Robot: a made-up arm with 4 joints.
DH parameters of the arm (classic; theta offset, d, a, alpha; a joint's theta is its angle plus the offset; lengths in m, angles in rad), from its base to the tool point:
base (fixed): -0.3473 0 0.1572 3.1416
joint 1: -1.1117 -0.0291 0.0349 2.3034
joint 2: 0 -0.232 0.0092 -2.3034
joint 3: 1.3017 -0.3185 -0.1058 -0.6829
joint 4: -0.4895 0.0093 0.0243 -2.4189
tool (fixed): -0.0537 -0.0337 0 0
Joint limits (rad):
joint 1: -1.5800..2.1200
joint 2: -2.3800..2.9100
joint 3: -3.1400..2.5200
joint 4: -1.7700..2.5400
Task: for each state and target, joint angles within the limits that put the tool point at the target. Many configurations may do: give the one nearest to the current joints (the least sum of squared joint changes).
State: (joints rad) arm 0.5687 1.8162 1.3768 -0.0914
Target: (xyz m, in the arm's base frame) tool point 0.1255 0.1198 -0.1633
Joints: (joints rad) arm -0.3395 2.1488 1.8684 -0.3335
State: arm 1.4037 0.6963 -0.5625 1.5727
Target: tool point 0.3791 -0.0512 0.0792
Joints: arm 0.5377 1.5152 -0.4063 1.5163
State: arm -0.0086 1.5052 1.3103 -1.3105
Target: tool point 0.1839 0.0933 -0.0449
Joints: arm 0.3246 2.2293 0.7766 -1.1041
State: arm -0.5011 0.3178 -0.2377 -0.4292
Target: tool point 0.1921 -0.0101 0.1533
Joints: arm -0.9821 0.2285 0.0008 -1.1224
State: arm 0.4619 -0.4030 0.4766 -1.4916
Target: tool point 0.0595 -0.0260 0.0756
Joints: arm 0.7589 -1.2496 0.0794 -1.3376
